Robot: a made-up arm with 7 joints.
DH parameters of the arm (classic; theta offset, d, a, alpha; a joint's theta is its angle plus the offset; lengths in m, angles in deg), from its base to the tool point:
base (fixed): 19.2 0 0.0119 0
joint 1: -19.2 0.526 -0.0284 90
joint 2: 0 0.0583 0.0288 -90
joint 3: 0 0.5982 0.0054 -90
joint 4: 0 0.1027 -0.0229 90
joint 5: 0 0.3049 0.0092 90
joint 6: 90 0.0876 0.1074 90
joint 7: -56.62 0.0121 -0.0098 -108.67
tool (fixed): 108.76 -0.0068 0 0
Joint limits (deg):
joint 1: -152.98..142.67
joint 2: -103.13..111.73
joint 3: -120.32..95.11
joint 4: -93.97..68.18
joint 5: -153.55..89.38
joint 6: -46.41..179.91
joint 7: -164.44..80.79
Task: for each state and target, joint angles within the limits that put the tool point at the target. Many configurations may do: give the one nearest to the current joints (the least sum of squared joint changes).
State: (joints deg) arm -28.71 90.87 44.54 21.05 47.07 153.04 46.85
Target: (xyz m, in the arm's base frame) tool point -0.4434 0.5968 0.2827
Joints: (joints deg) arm -44.56 111.73 71.40 34.44 58.62 171.62 48.04
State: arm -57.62 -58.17 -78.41 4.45 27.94 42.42 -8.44
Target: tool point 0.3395 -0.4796 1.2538
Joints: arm -60.79 -40.52 -75.95 -12.42 25.38 57.41 -8.11
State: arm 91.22 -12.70 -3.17 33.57 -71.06 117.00 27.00
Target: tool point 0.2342 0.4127 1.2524
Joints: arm 56.05 -22.76 -13.20 50.61 -65.22 131.37 27.80
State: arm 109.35 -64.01 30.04 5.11 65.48 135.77 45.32
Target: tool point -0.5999 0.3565 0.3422
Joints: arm 142.67 -91.41 37.88 43.49 78.68 147.82 44.08
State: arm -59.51 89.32 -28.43 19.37 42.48 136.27 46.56
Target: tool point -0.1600 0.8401 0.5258
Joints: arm -84.52 97.74 -25.66 21.75 44.26 148.61 47.27
